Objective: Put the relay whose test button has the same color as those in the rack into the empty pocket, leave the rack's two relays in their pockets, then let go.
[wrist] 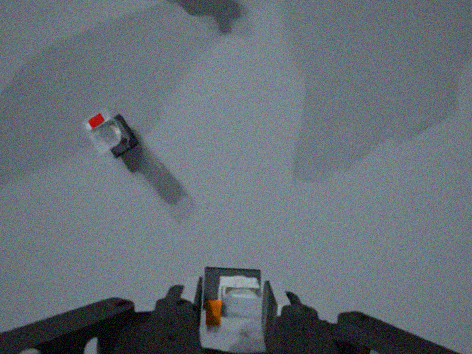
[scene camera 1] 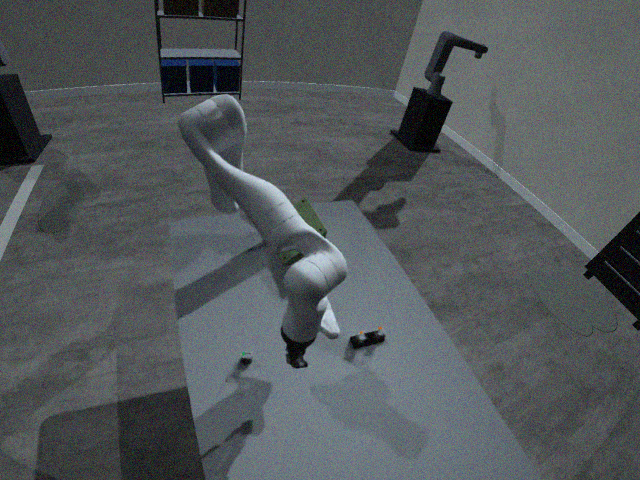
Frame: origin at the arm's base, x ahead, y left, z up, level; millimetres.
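Seen in the pictures: gripper, fingertip midpoint: (wrist: pixel 232 299) (scene camera 1: pixel 291 356).
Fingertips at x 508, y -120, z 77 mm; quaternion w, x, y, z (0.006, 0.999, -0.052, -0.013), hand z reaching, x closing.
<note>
Pixels of each thing's top centre, then the offset from my fingertips to it. Level surfaces: height alone.
- relay with an orange test button, middle of its top: (wrist: pixel 231 315) dx +0, dy +1, dz +23 mm
- black rack, middle of its top: (scene camera 1: pixel 369 336) dx -41, dy +271, dz -99 mm
- relay with a green button, middle of its top: (scene camera 1: pixel 246 354) dx -62, dy -98, dz -78 mm
- relay with a red button, middle of its top: (wrist: pixel 101 130) dx -87, dy +92, dz -78 mm
- pale grey mat, its level: dz -122 mm
My gripper (scene camera 1: pixel 297 363) (wrist: pixel 232 299) is shut on the relay with an orange test button (wrist: pixel 241 306), which sits between the fingertips at the bottom of the wrist view. In the scene view the gripper is above the mat, left of the black rack (scene camera 1: pixel 368 341). The rack holds two relays with orange buttons, a left one (scene camera 1: pixel 361 336) and a right one (scene camera 1: pixel 380 330); its pockets are too small to make out. A relay with a green button (scene camera 1: pixel 246 357) stands left of the gripper. A relay with a red button (wrist: pixel 107 134) stands at the upper left of the wrist view.
A pale grey mat (scene camera 1: pixel 413 382) lies under these things. A green box (scene camera 1: pixel 312 217) stands behind the arm, partly hidden by it. Farther off are a shelf unit (scene camera 1: pixel 200 53), a second arm on a black pedestal (scene camera 1: pixel 422 119) and dark furniture at the right edge.
</note>
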